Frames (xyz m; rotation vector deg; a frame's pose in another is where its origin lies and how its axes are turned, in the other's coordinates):
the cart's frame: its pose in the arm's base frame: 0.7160 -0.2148 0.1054 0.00 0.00 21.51
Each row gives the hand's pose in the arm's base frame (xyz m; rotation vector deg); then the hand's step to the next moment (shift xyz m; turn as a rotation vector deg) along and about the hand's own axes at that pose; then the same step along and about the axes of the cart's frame.
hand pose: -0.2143 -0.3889 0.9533 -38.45 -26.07 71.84
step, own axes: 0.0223 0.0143 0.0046 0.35 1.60 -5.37
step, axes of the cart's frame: 0.0023 0.0257 -0.0074 2.09 -1.40 -5.02
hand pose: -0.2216 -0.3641 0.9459 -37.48 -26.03 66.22
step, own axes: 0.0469 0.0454 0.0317 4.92 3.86 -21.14
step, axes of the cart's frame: -0.0096 0.0715 -0.0078 11.91 -4.07 -18.10
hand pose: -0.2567 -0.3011 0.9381 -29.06 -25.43 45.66
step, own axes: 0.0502 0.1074 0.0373 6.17 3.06 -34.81
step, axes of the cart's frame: -0.0049 0.1219 -0.0237 18.94 -10.13 -28.25
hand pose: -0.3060 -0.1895 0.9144 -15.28 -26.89 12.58
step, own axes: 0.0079 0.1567 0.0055 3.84 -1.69 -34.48
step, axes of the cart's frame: 0.0379 0.1472 -0.0393 15.71 -14.27 -27.49
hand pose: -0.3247 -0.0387 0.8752 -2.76 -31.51 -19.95
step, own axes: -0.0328 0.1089 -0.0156 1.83 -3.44 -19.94
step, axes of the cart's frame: 0.0577 0.0960 -0.0252 7.22 -9.88 -16.22
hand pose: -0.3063 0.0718 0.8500 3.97 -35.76 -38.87
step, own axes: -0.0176 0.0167 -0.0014 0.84 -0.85 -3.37
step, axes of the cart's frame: 0.0083 0.0221 -0.0060 1.18 -2.23 -2.54
